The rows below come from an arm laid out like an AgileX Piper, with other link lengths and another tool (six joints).
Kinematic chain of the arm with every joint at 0, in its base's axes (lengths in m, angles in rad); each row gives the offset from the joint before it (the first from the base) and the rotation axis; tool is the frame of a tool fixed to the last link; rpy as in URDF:
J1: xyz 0 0 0.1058 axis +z
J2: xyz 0 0 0 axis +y
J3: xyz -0.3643 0 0.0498 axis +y
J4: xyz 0.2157 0 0.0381 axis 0.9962 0 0.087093
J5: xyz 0 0 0 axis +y
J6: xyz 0.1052 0 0.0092 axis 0.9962 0 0.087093
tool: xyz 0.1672 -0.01 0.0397 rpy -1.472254 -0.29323 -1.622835
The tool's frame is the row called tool.
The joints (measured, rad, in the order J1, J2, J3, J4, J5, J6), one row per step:
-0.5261, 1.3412, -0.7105, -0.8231, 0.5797, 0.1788
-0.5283, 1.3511, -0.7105, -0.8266, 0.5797, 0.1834
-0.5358, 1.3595, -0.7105, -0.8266, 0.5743, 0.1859
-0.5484, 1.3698, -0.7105, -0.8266, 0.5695, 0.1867
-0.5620, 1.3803, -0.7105, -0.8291, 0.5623, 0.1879
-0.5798, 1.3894, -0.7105, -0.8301, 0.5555, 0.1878
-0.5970, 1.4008, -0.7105, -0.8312, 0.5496, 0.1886
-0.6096, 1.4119, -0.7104, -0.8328, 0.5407, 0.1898
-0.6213, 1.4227, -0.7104, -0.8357, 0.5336, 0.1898
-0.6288, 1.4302, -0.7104, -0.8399, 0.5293, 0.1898
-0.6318, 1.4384, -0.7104, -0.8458, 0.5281, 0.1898
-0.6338, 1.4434, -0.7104, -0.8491, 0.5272, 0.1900
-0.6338, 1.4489, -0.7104, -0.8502, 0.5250, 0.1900
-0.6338, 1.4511, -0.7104, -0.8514, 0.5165, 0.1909
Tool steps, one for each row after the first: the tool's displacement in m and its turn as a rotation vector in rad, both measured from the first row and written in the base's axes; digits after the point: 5 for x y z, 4 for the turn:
0.00004, -0.00131, -0.00289, 0.0035, 0.0073, -0.0038
-0.00001, -0.00311, -0.00527, 0.0084, 0.0088, -0.0098
-0.00145, -0.00616, -0.00835, 0.0138, 0.0133, -0.0201
-0.00257, -0.00955, -0.01114, 0.0178, 0.0169, -0.0288
-0.00506, -0.01370, -0.01366, 0.0219, 0.0197, -0.0418
-0.00763, -0.01782, -0.01703, 0.0275, 0.0245, -0.0554
-0.00825, -0.02081, -0.02011, 0.0327, 0.0267, -0.0625
-0.00914, -0.02375, -0.02312, 0.0367, 0.0313, -0.0683
-0.00976, -0.02587, -0.02510, 0.0381, 0.0359, -0.0708
-0.00992, -0.02727, -0.02739, 0.0387, 0.0444, -0.0697
-0.01004, -0.02812, -0.02881, 0.0394, 0.0492, -0.0694
-0.00923, -0.02829, -0.03051, 0.0417, 0.0525, -0.0675
-0.00688, -0.02816, -0.03066, 0.0422, 0.0476, -0.0622

